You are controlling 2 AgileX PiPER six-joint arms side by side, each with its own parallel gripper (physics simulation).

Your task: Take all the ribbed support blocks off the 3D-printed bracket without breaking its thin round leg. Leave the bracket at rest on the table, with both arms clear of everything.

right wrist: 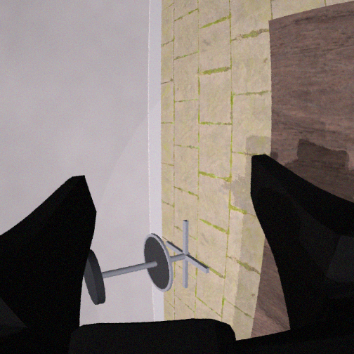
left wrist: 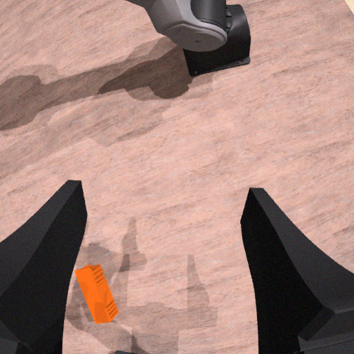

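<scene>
An orange block with ribs along one side lies on the table in the lower left of the left wrist view, close beside the left finger in the picture. It looks like a ribbed support block. My left gripper is open and empty, above the table, with its shadow around the block. My right gripper is open and empty, facing out past the table edge toward the floor and wall. The bracket and its thin round leg do not show in either view.
The other arm's grey link and black base part stand at the top of the left wrist view. In the right wrist view, the table ends at the right, and a stool-like stand with a round disc is beyond it.
</scene>
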